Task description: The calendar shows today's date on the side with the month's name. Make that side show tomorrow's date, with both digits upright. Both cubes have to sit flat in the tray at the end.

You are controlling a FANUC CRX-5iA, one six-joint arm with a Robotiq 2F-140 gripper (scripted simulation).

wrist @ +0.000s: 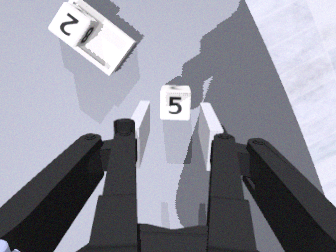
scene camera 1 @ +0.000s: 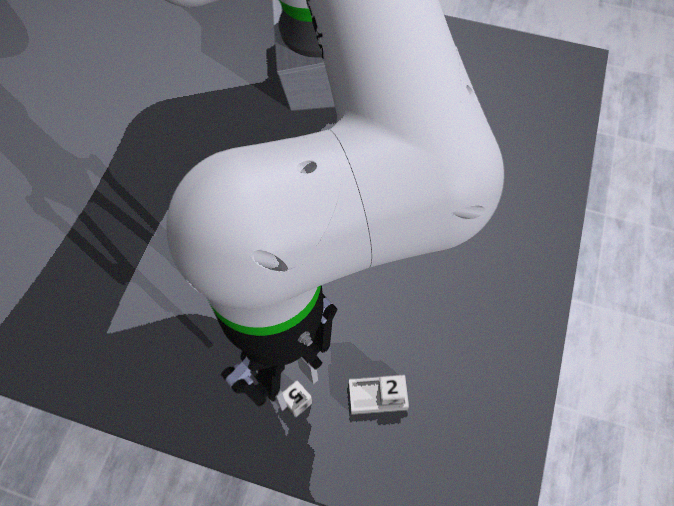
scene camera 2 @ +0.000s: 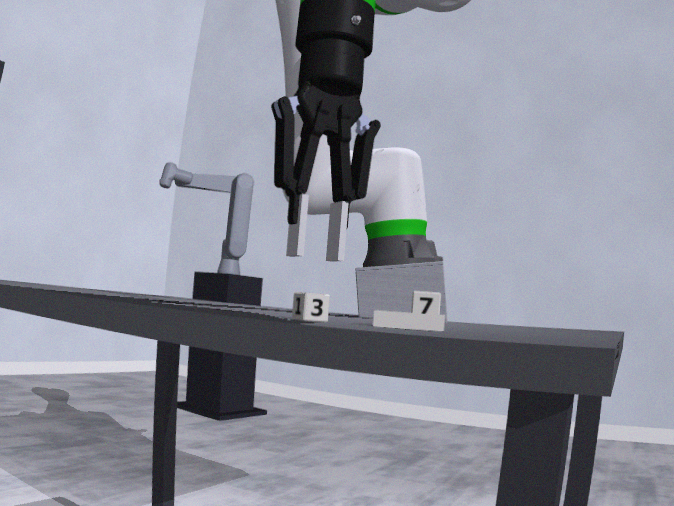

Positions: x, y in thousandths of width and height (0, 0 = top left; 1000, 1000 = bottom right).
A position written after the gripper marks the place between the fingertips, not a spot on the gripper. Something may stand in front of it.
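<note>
The gripper (scene camera 2: 468, 511), (scene camera 1: 435, 766), (wrist: 519, 466). White cube (wrist: 522, 403). White tray (scene camera 1: 541, 778), (scene camera 2: 597, 633).
</note>
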